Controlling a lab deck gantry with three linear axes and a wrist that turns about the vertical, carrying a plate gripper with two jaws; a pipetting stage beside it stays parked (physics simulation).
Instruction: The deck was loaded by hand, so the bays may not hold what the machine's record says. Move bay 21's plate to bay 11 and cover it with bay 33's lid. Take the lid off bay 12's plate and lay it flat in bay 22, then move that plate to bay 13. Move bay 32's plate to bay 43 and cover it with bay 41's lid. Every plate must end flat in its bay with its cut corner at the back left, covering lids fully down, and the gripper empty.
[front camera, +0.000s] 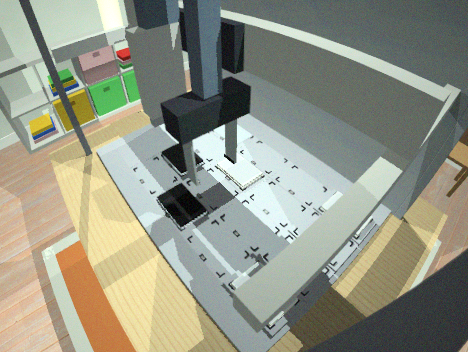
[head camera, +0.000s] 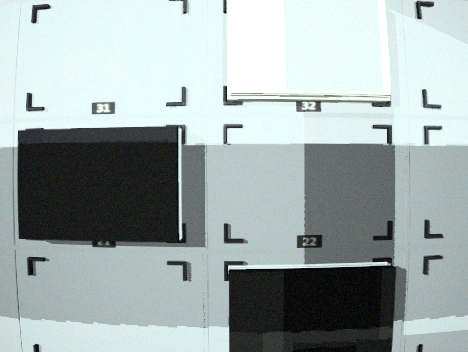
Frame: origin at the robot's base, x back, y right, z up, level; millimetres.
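Seen in the pictures: gripper, between the fingertips: (front camera: 212, 169); robot's base, origin of its link: (front camera: 134, 169).
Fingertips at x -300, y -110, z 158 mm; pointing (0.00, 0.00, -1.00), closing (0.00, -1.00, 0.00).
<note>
Offsets run from my fingertips to a thing's middle. "spot": to the spot under its first point.
My gripper (front camera: 213, 172) is open, its two jaws wide apart with nothing seen between them, over the deck beside the dark and white plates; its exact height is unclear. A black-topped plate @(dx +236, dy -40, dz -145 mm) (front camera: 175, 156) (head camera: 100, 185) is in bay 21. Another black-topped plate @(dx +72, dy +67, dz -145 mm) (front camera: 182, 202) (head camera: 310, 305) is in bay 12, partly cut off in the head view. A white plate @(dx +72, dy -147, dz -151 mm) (front camera: 242, 172) (head camera: 330, 50) is in bay 32. A thin white lid @(dx +236, dy -254, dz -154 mm) (front camera: 242, 131) lies at bay 41, partly behind a jaw. No lid shows in bay 33 in the front view. Cut corners cannot be made out.
A long pale beam (front camera: 320, 240) crosses the right front of the deck. Parts of white items show beside it, one at the back @(spot: dx -203, dy -247, dz -129 mm) (front camera: 331, 201) and one at the front @(spot: dx -206, dy +86, dz -129 mm) (front camera: 242, 280). A tall grey block (front camera: 155, 75) stands at the back left. Bay 22 @(spot: dx +107, dy -34, dz -158 mm) (head camera: 265, 190) shows bare between its corner marks.
</note>
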